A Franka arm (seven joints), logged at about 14 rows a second.
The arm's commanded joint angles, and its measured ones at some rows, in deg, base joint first. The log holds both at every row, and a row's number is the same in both.
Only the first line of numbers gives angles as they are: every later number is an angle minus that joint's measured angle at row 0.
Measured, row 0:
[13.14, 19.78, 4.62, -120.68, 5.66, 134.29, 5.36]
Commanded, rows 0 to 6:
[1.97, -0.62, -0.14, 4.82, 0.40, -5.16, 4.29]
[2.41, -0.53, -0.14, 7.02, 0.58, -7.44, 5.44]
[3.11, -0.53, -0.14, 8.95, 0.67, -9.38, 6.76]
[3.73, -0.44, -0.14, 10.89, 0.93, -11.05, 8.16]
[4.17, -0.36, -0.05, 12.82, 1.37, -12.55, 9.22]
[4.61, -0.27, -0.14, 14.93, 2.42, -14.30, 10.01]
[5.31, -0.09, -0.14, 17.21, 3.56, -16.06, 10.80]
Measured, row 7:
[4.12, -0.11, 0.14, 13.09, 1.45, -12.40, 8.78]
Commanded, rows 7 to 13:
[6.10, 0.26, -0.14, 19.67, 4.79, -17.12, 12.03]
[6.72, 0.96, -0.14, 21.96, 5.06, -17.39, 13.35]
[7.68, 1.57, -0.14, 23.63, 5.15, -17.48, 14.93]
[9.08, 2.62, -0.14, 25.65, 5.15, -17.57, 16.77]
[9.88, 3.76, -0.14, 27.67, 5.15, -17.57, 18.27]
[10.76, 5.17, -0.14, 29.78, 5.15, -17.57, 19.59]
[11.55, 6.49, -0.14, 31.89, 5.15, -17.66, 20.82]
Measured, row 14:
[9.98, 2.13, 0.21, 25.67, 4.37, -16.37, 18.17]
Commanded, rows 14 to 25:
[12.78, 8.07, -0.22, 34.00, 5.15, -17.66, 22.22]
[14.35, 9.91, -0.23, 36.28, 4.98, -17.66, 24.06]
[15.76, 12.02, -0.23, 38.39, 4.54, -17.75, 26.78]
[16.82, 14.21, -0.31, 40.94, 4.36, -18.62, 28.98]
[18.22, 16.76, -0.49, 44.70, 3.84, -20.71, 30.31]
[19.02, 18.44, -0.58, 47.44, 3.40, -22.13, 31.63]
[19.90, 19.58, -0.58, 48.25, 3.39, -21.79, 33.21]
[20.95, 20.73, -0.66, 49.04, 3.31, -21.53, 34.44]
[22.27, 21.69, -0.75, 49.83, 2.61, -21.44, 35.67]
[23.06, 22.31, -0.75, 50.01, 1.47, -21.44, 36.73]
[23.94, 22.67, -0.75, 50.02, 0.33, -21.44, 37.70]
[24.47, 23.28, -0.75, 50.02, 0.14, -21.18, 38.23]
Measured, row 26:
[22.83, 21.07, -0.07, 46.87, 1.78, -19.83, 35.78]
